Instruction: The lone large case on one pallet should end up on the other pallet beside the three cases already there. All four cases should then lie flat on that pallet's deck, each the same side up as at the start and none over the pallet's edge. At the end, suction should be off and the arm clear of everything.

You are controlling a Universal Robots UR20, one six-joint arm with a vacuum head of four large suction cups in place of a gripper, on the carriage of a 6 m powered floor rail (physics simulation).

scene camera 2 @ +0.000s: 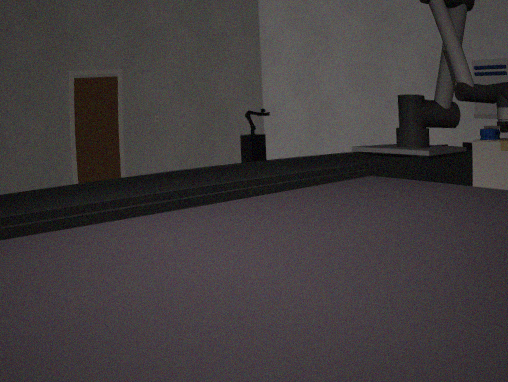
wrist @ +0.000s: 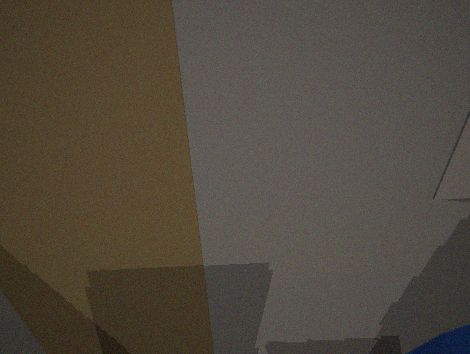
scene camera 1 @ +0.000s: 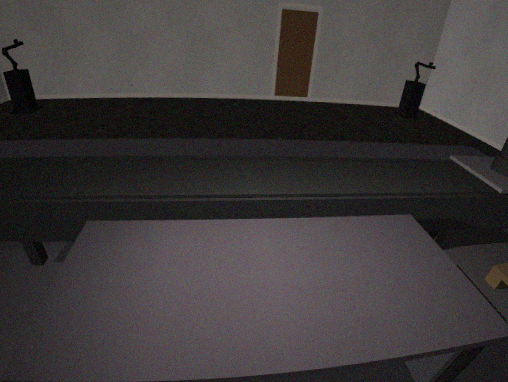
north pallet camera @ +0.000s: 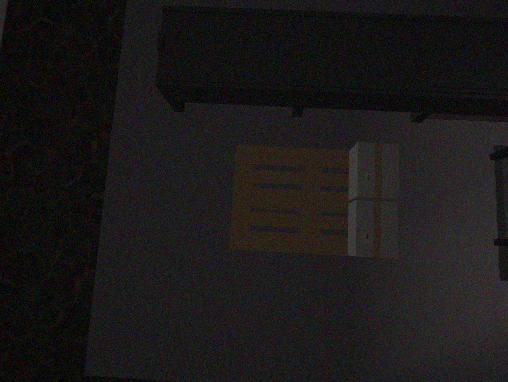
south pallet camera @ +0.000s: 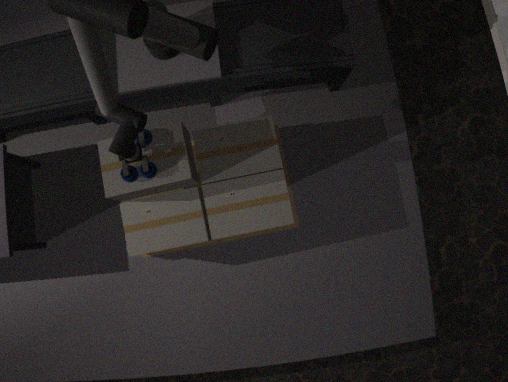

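Seen in the pictures: hand at its tool point: (wrist: pixel 214 230); arm's base at its link origin: (scene camera 2: pixel 413 146) (scene camera 1: pixel 505 171).
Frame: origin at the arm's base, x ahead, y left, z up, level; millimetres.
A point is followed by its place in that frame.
My suction head (south pallet camera: pixel 137 159) @[x 775, y -225, z 62 mm] (scene camera 2: pixel 490 133) is shut on the large cream case (south pallet camera: pixel 170 169) @[x 889, y -24, z 89 mm] (scene camera 2: pixel 487 165) @[x 727, y -479, z -47 mm] (wrist: pixel 310 150) @[x 759, y -267, z 84 mm], its blue cups on the taped top. The case looks about level, raised over the near-left corner of the south pallet (south pallet camera: pixel 296 224) @[x 1327, y 738, z -426 mm]. It reaches left past the case in front of it. A sliver of deck shows beneath its edge. Three cases lie flat there: one to the right (south pallet camera: pixel 235 162) @[x 857, y 364, z -161 mm], one front left (south pallet camera: pixel 165 237) @[x 1294, y -168, z -162 mm], one front right (south pallet camera: pixel 247 220) @[x 1252, y 393, z -161 mm]. The gap under the held case is hidden. In the wrist view a blue cup shows at lower right.
The north pallet (north pallet camera: pixel 242 200) @[x 1030, y -5004, z -426 mm] bears two cream cases (north pallet camera: pixel 365 170) @[x 806, y -4149, z -180 mm] (north pallet camera: pixel 365 220) @[x 1150, y -4139, z -204 mm] at its right end. The floor rail (scene camera 1: pixel 250 175) (north pallet camera: pixel 330 55) runs behind the pallets. A grey table (scene camera 1: pixel 250 290) @[x 967, y -2283, z -40 mm] (scene camera 2: pixel 275 280) @[x 981, y -2172, z -40 mm] (south pallet camera: pixel 4 200) @[x 905, y -1287, z -41 mm] stands left of the south pallet. The carriage (scene camera 2: pixel 415 150) @[x 202, y -346, z -3 mm] stands behind that pallet.
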